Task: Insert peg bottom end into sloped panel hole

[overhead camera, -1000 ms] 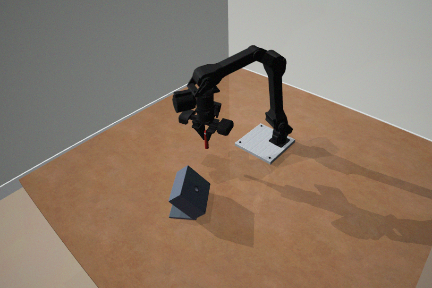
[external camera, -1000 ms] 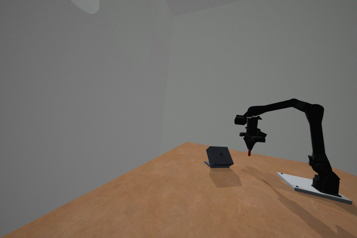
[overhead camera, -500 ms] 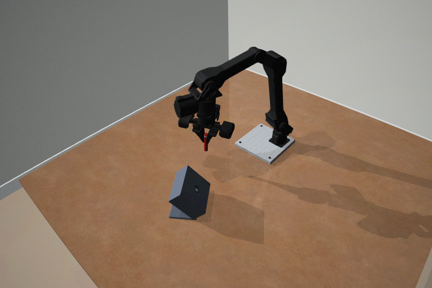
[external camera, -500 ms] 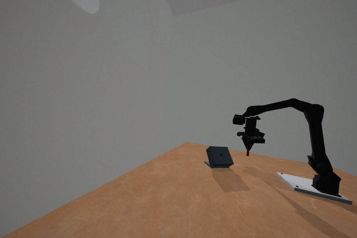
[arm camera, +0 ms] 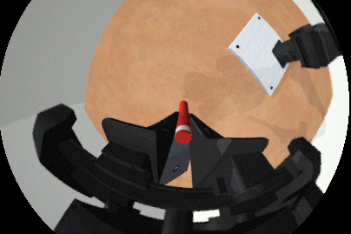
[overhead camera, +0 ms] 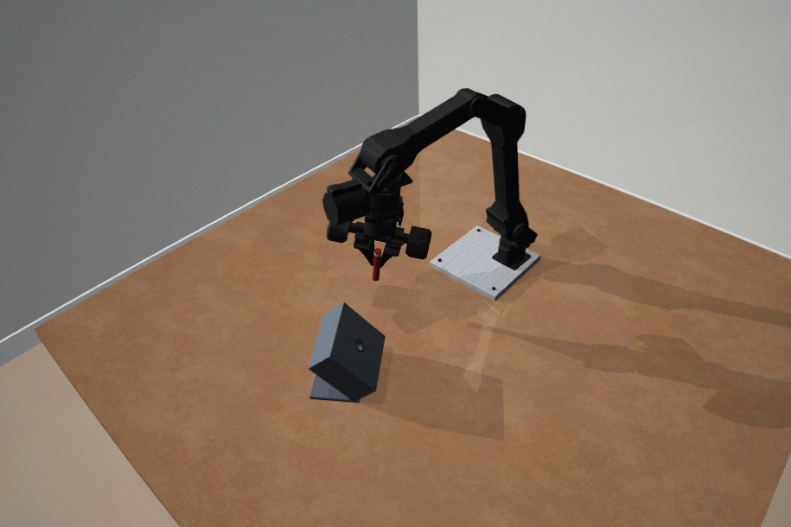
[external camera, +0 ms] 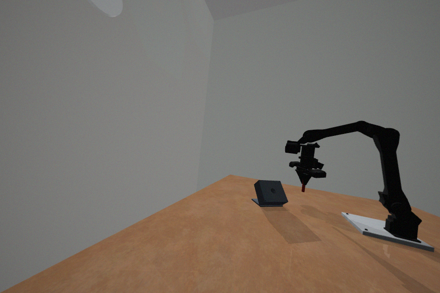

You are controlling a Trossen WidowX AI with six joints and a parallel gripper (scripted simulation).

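The panel lies 160 mm ahead of my gripper tip, 90 mm to the left of it and 60 mm below it. From my gripper tip the other things lie so: red peg 20 mm above.
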